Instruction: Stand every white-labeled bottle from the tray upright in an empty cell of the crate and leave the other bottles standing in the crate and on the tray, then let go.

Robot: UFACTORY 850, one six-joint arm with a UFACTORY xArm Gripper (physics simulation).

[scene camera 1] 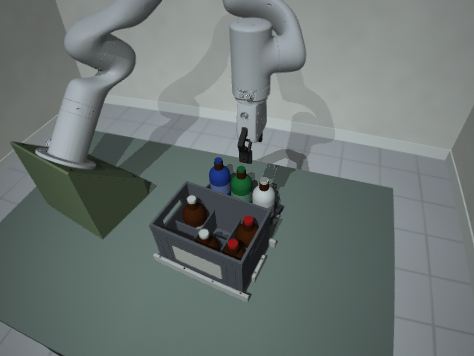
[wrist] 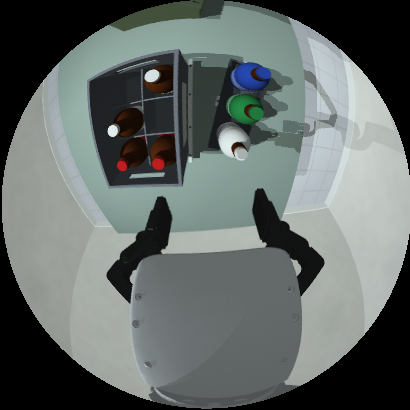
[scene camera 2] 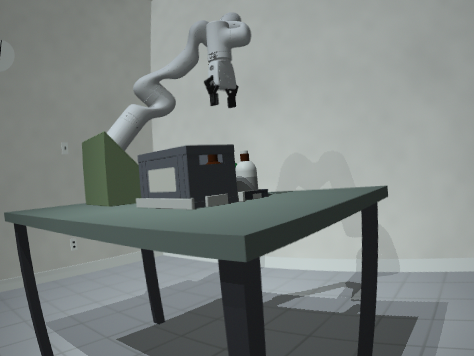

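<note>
My gripper (scene camera 1: 252, 150) (scene camera 2: 223, 105) (wrist: 210, 202) is open and empty, high above the table and beyond the bottles. A white bottle (scene camera 1: 263, 196) (scene camera 2: 246, 173) (wrist: 232, 139) with a white cap stands at one end of the dark tray (scene camera 1: 278, 210) (wrist: 215, 134). A green bottle (scene camera 1: 241, 186) (wrist: 243, 109) stands beside it, and a blue bottle (scene camera 1: 219, 176) (wrist: 248, 76) at the other end. The grey crate (scene camera 1: 232, 275) (scene camera 2: 210, 182) holds two white-capped brown bottles and two red-capped ones, all upright. In the wrist view, its top-left and middle-right cells are empty.
Pale strips (scene camera 1: 200, 277) (scene camera 2: 165, 203) lie along the crate's base. The crate's raised walls and dividers stand close beside the tray. The green wedge-shaped base (scene camera 1: 75, 200) (scene camera 2: 97, 170) carries the arm at the left of the table (scene camera 1: 325, 275) (scene camera 2: 300, 210).
</note>
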